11 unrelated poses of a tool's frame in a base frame.
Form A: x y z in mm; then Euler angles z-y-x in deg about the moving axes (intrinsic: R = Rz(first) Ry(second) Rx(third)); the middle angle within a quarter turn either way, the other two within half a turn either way.
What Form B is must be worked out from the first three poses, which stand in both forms.
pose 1, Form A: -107.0 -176.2 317.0 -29.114 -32.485 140.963
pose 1, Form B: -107.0 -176.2 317.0 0.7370 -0.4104 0.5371 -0.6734 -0.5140 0.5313
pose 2, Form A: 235.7 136.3 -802.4 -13.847 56.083 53.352
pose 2, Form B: 235.7 136.3 -802.4 0.5418 -0.1335 -0.8298 0.7893 0.4202 0.4477
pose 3, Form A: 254.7 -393.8 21.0 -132.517 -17.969 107.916
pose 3, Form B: 254.7 -393.8 21.0 -0.6428 -0.7011 0.3085 -0.0284 0.4243 0.9051
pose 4, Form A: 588.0 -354.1 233.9 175.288 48.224 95.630
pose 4, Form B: 588.0 -354.1 233.9 -0.6640 0.0547 -0.7458 -0.7316 0.1587 0.6630
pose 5, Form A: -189.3 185.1 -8.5 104.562 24.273 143.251
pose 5, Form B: -189.3 185.1 -8.5 -0.2292 0.8823 -0.4111 0.7137 0.4395 0.5454
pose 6, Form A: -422.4 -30.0 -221.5 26.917 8.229 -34.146
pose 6, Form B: -422.4 -30.0 -221.5 0.8825 0.4480 -0.1431 -0.4463 0.7016 -0.5555
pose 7, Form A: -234.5 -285.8 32.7 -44.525 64.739 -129.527
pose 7, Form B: -234.5 -285.8 32.7 0.3042 -0.2992 -0.9044 -0.9436 0.0354 -0.3292
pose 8, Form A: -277.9 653.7 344.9 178.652 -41.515 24.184
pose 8, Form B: -277.9 653.7 344.9 -0.7486 0.0176 0.6628 0.2500 -0.9184 0.3068
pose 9, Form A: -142.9 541.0 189.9 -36.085 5.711 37.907
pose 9, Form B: -142.9 541.0 189.9 0.8041 -0.5861 -0.0995 0.5141 0.6016 0.6113
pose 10, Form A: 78.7 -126.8 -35.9 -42.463 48.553 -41.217
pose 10, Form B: 78.7 -126.8 -35.9 0.4883 -0.4469 -0.7496 0.1435 0.8884 -0.4362
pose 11, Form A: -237.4 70.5 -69.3 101.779 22.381 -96.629
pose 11, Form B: -237.4 70.5 -69.3 -0.1888 0.9052 -0.3808 0.1902 -0.3467 -0.9185
